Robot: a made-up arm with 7 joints.
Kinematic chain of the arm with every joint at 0, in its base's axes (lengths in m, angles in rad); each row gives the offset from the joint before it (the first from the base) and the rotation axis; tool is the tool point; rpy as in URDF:
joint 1: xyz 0 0 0.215 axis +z
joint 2: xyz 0 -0.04 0.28 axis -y
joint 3: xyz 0 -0.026 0.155 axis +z
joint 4: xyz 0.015 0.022 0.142 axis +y
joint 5: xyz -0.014 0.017 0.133 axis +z
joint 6: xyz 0 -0.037 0.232 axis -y
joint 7: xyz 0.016 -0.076 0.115 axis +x
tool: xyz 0 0 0 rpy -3.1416 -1.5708 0
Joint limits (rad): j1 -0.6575..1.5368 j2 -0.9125..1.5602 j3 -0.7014..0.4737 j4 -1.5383..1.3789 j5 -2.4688..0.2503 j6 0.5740..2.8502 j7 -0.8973..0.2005
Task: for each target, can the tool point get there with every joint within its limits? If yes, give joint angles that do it. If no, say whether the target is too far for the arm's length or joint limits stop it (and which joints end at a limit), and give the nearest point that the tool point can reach.
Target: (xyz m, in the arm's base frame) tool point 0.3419 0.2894 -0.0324
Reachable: no: joint limits stop it (at a limit: joint 1, joint 2, joint 4, joint 6) | nearest point 0.0131 0.3105 0.1629 | short by 0.383 m
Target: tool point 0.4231 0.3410 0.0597
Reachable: no: joint limits stop it (at a limit: joint 2, joint 4, joint 5) | nearest point 0.4613 0.3718 0.3584 | short by 0.303 m
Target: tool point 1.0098 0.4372 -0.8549
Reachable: no: too far | nearest point 0.5845 0.2530 0.3628 | short by 1.303 m
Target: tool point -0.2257 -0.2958 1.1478
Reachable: yes | joints 0.6954 0.6329 0.2450 0.4818 -0.3096 1.1487 -0.3229
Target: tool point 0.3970 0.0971 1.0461
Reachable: yes | joints 0.1916 -0.4122 -0.3390 0.6559 -1.3841 1.7861 -0.1712
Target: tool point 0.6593 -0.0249 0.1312
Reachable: no: joint limits stop it (at a limit: joint 2, joint 4, joint 5) | nearest point 0.6206 -0.0234 0.3584 | short by 0.231 m
